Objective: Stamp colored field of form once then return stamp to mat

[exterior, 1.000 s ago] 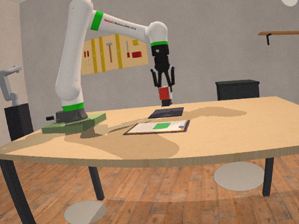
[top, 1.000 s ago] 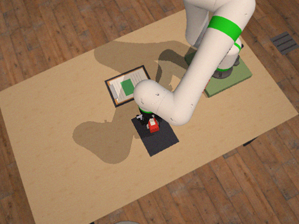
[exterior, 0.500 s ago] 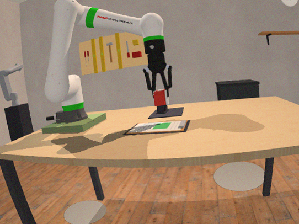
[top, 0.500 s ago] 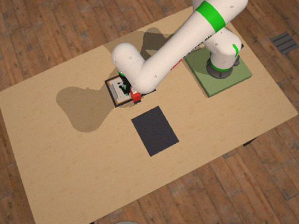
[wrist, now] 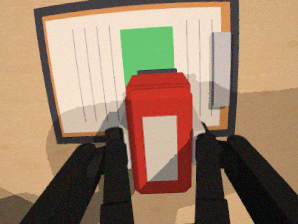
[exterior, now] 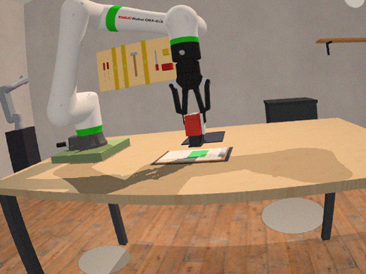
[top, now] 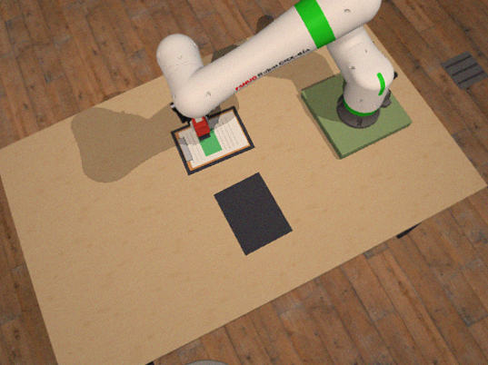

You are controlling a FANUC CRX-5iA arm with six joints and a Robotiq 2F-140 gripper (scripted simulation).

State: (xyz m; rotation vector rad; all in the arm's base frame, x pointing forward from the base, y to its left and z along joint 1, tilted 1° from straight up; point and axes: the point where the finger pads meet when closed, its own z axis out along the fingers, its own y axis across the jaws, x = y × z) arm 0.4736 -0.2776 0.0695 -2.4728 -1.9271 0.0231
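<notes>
Right now the clipboard is 10 cm below my hand and 3 cm to the left of it. From my hand the other things lie so: mat: 33 cm to the left, 11 cm below, 4 cm ahead; then red stamp: 2 cm below.
</notes>
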